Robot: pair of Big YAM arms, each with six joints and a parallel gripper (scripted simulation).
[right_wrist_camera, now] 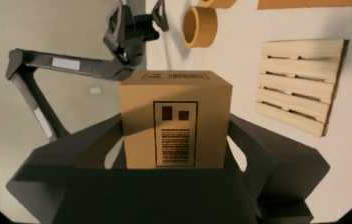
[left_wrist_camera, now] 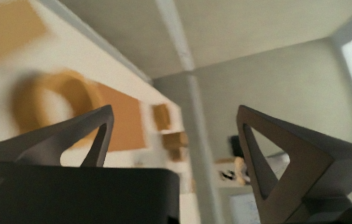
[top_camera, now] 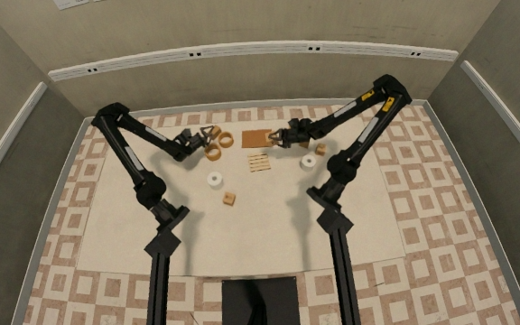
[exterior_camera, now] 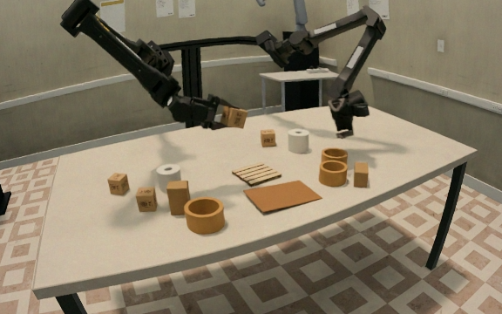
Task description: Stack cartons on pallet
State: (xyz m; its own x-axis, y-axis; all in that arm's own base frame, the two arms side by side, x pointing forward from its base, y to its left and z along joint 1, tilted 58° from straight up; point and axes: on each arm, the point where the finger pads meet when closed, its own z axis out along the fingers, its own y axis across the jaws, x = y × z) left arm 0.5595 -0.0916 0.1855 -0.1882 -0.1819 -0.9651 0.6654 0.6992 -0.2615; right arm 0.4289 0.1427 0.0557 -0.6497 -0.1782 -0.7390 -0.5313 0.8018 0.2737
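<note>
The plain box is 80 mm ahead of my right hand, 230 mm to the right of it and 170 mm below it. The rest, counted from my right hand: carton (right at my right hand).
</note>
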